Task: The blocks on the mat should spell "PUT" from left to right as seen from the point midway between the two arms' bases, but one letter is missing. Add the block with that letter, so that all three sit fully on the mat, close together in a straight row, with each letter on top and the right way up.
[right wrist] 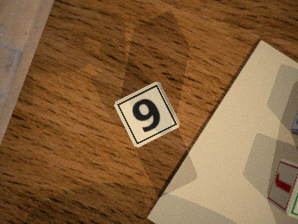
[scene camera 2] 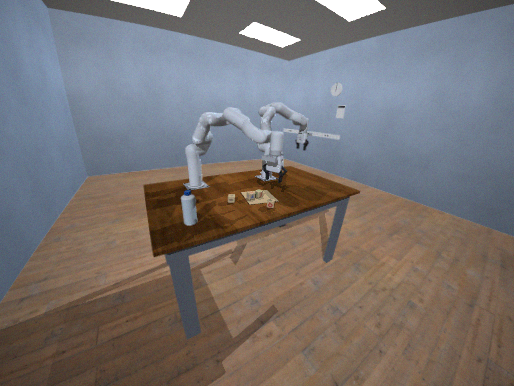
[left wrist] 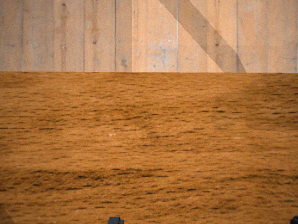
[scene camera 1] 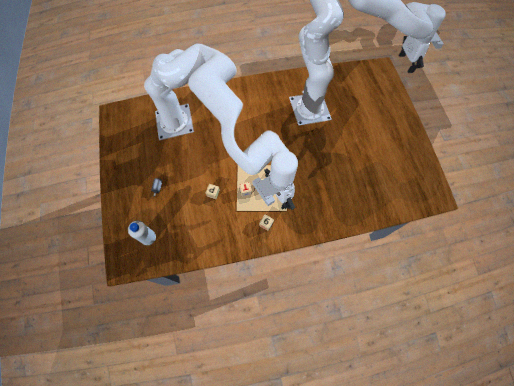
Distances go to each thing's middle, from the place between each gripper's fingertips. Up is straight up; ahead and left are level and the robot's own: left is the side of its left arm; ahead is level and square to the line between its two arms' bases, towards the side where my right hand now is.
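Scene:
My right hand is 9 cm past the pale mat [scene camera 1: 254, 202] and 4 cm to the left of it, and it is also 15 cm above the mat. Counting from my left hand instead, I find the mat 41 cm ahead, 67 cm to the right and 25 cm below.

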